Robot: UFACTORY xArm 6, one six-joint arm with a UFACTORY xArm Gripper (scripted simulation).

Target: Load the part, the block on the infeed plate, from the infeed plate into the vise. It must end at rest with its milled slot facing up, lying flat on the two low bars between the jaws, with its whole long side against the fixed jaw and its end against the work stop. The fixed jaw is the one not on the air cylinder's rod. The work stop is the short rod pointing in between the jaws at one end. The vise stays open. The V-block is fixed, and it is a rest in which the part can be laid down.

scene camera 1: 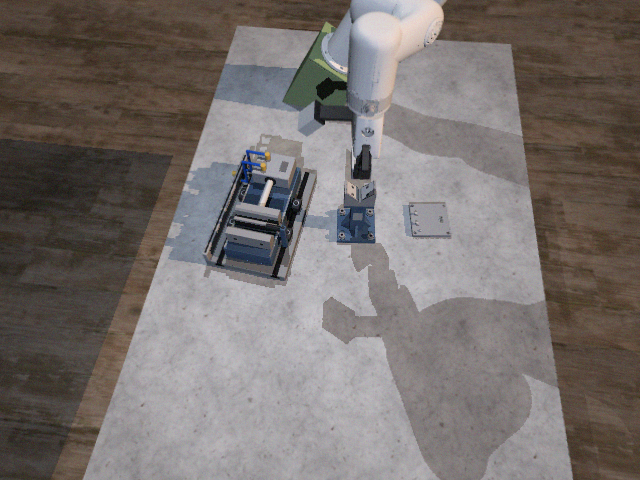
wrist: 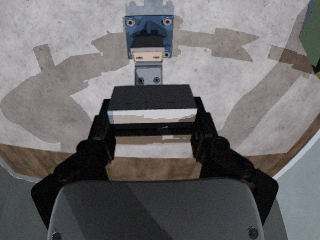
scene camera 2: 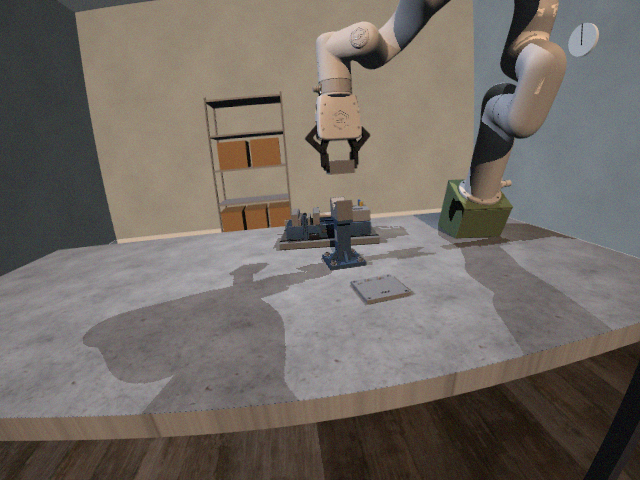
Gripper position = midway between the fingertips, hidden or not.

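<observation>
The gripper (scene camera 1: pixel 361 164), (scene camera 2: pixel 340 169) and (wrist: pixel 152 110) is visible, and so is a part (wrist: pixel 142 115).
</observation>
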